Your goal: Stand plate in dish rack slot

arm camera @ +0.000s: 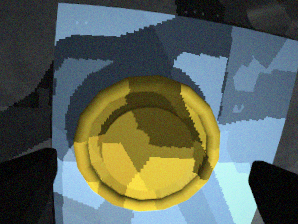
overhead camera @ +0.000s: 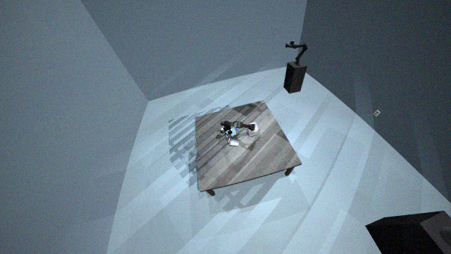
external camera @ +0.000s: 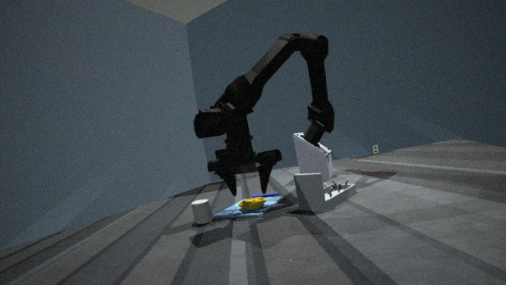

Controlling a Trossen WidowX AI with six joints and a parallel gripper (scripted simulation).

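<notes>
The yellow plate lies 2 cm below my gripper tip. Round my gripper tip: white cup: 9 cm ahead, 8 cm to the right, 1 cm below; dish rack: 3 cm behind, 19 cm to the left, 2 cm below; light blue mat: 1 cm behind, 1 cm to the right, 4 cm below.
</notes>
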